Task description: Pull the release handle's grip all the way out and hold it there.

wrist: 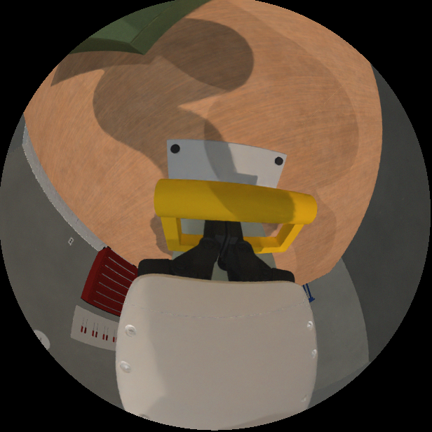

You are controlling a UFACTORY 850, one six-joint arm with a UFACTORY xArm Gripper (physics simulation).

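Observation:
The release handle's yellow grip (235,201) is a thick round bar lying across the middle of the wrist view, with a yellow frame below it. A light grey plate (197,162) with two dark screws lies behind it on the wooden surface. My gripper (220,215) is shut with nothing between its fingers. The fingers reach into the handle's opening, and their tips are hidden behind the bar. Whether they touch the bar, I cannot tell.
A green object (132,32) stands at the top left of the wooden table top (300,75). A red slatted rack (106,280) and a pale card with small red marks (95,325) are at the lower left. A small blue item (309,293) shows at the lower right.

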